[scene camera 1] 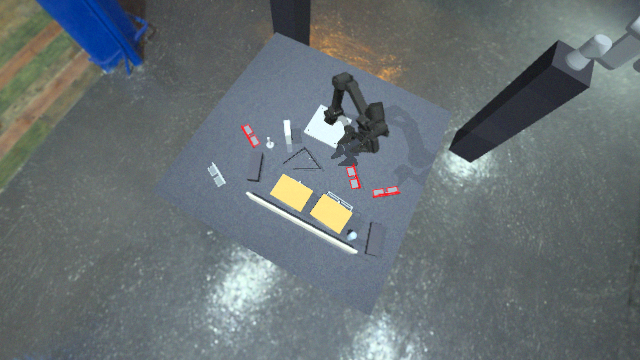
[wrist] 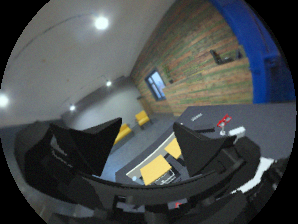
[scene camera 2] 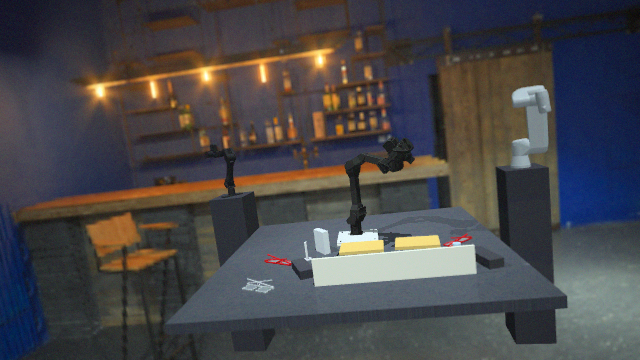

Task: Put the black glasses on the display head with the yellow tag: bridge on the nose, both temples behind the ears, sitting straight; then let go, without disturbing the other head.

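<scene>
Open and holding nothing, the gripper (scene camera 1: pixel 343 147) is also visible in the wrist view (wrist: pixel 148 122) and in scene camera 2 (scene camera 2: pixel 386 156). The scene has a long white board (scene camera 2: pixel 458 260) in it as well, along with a tan display head (scene camera 1: pixel 293 194) and another tan display head (scene camera 1: pixel 329 213).
</scene>
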